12 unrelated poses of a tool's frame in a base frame.
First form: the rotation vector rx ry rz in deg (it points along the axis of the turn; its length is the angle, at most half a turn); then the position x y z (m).
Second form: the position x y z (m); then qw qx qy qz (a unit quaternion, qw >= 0). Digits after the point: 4 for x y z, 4 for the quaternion.
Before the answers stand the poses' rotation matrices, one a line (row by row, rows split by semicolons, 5 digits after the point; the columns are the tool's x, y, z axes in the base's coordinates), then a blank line. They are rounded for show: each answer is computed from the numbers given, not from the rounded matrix.
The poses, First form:
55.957 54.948 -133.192 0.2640 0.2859 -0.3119
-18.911 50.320 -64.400 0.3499 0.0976 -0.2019
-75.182 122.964 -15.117 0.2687 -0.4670 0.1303
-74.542 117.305 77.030 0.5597 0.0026 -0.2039
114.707 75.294 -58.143 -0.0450 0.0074 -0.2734
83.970 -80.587 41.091 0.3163 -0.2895 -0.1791
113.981 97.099 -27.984 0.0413 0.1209 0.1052
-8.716 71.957 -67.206 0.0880 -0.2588 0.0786
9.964 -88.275 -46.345 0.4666 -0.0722 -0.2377
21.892 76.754 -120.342 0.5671 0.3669 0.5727
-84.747 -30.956 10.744 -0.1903 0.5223 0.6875
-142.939 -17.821 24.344 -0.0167 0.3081 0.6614
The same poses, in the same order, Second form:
-0.65365 0.61501 -0.44102; -0.12516 -0.66257 -0.73847; -0.74637 -0.42751 0.51007
0.15189 0.64250 0.75108; -0.88416 0.42799 -0.18732; -0.44181 -0.63562 0.63308
-0.32893 -0.74047 0.58609; -0.86038 0.49082 0.13724; -0.38929 -0.45912 -0.79854
-0.50762 -0.84386 -0.17386; -0.49490 0.12041 0.86056; -0.70526 0.52288 -0.47875
0.24310 0.92317 -0.29775; 0.52153 -0.38321 -0.76234; -0.81787 0.03004 -0.57462
0.16697 -0.96675 -0.19367; -0.41103 0.11030 -0.90492; 0.89620 0.23070 -0.37895
0.17017 0.98472 0.03685; 0.81407 -0.11941 -0.56835; -0.55527 0.12672 -0.82196
-0.14480 0.59776 0.78849; -0.74589 0.45767 -0.48394; -0.65014 -0.65820 0.37959
-0.16541 0.35211 -0.92123; -0.55835 0.73654 0.38177; 0.81295 0.57751 0.07477
-0.77147 0.63117 0.08030; -0.33897 -0.30091 -0.89138; -0.53845 -0.71490 0.44609
0.86799 0.20431 -0.45260; 0.44078 0.10279 0.89171; 0.22871 -0.97349 -0.00084
0.92196 0.12544 -0.36642; 0.31138 -0.80267 0.50869; -0.23030 -0.58309 -0.77908

0.2640 0.2859 -0.3119 0.2201 0.3531 0.3468 -0.8406
0.3499 0.0976 -0.2019 0.7438 -0.1507 0.4009 -0.5131
0.2687 -0.4670 0.1303 0.3014 -0.4947 0.8091 -0.0995
0.5597 0.0026 -0.2039 0.1831 -0.4612 0.7257 0.4766
-0.0450 0.0074 -0.2734 0.2671 0.7418 0.4869 -0.3760
0.3163 -0.2895 -0.1791 0.4739 0.5991 -0.5750 0.2932
0.0413 0.1209 0.1052 0.2392 0.7266 0.6189 -0.1784
0.0880 -0.2588 0.0786 0.6505 -0.0670 0.5529 -0.5164
0.4666 -0.0722 -0.2377 0.6415 0.0763 -0.6759 -0.3548
0.5671 0.3669 0.5727 0.3057 0.1443 0.5061 -0.7935
-0.1903 0.5223 0.6875 0.7018 -0.6645 -0.2427 0.0842
-0.0167 0.3081 0.6614 0.2916 -0.9359 -0.1167 0.1594

